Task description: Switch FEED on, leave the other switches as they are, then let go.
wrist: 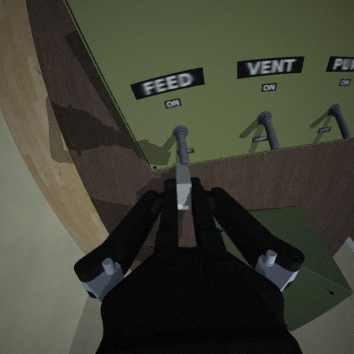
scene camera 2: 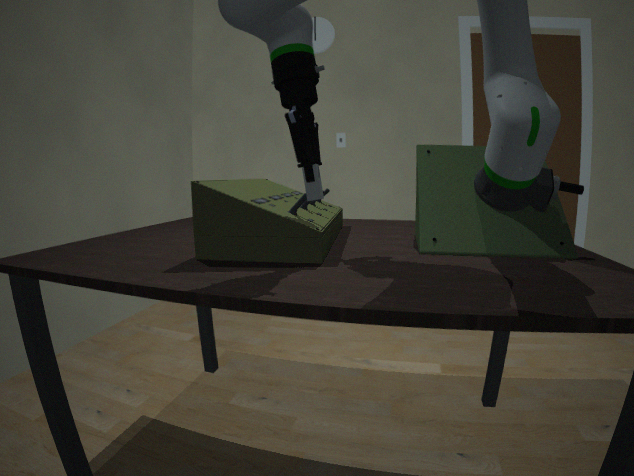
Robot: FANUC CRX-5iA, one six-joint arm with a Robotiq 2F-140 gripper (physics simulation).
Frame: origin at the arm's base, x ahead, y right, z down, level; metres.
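Seen in the pictures: gripper, fingertip midpoint: (wrist: 181, 171) (scene camera 2: 315, 200); arm's base, origin of the base link: (scene camera 2: 503, 188).
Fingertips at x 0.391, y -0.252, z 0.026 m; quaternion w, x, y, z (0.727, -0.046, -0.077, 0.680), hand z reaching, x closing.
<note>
Offsets run from my fingertips to a thing's top centre. "spot": to the spot under its first point. Level surfaces: height alone.
The FEED switch {spot: dz +0.002, dx +0.039, dy +0.000 m} (wrist: 182, 145) is a grey lever at the near left corner of the green sloped panel box (scene camera 2: 256, 230) (wrist: 150, 30). Its lever leans down toward the OFF side, away from the ON label. The VENT switch {dz -0.013, dx +0.062, dy +0.116 m} (wrist: 269, 131) and the PUMP switch {dz -0.013, dx +0.091, dy +0.233 m} (wrist: 340, 121) also lean to the OFF side. My gripper (scene camera 2: 315, 198) (wrist: 181, 171) is shut and empty. Its closed fingertips are at the free end of the FEED lever, on its lower side in the wrist view; whether they touch cannot be told.
The box stands on a dark brown table {dz +0.115 m} (scene camera 2: 384, 307). A green slanted board (scene camera 2: 448, 199) stands on the right, with a grey robot arm section (scene camera 2: 517, 122) in front of it. A wall and a brown door (scene camera 2: 563, 112) are behind.
</note>
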